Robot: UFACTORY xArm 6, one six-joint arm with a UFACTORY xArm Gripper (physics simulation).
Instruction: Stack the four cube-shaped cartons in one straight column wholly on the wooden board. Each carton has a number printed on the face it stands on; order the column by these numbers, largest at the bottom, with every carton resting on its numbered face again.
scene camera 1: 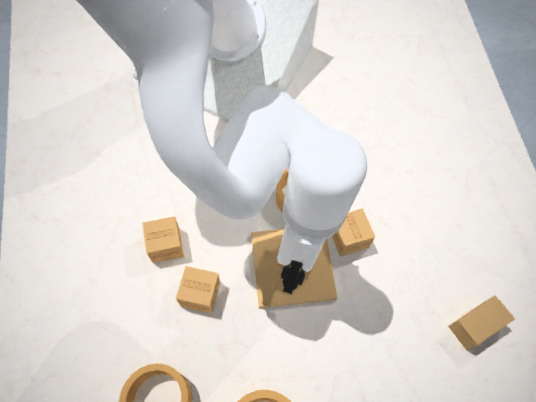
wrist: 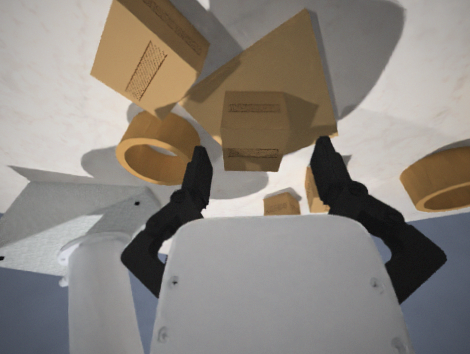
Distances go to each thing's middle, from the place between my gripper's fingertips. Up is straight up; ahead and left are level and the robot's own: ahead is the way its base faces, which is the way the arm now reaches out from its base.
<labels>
I see my gripper 1 cm to the left of the wooden board (scene camera 1: 320, 286) and 6 cm above it. Also, from my hand: oblong box (scene camera 1: 483, 321) (11 cm ahead, 25 cm to the left, 4 cm below).
</labels>
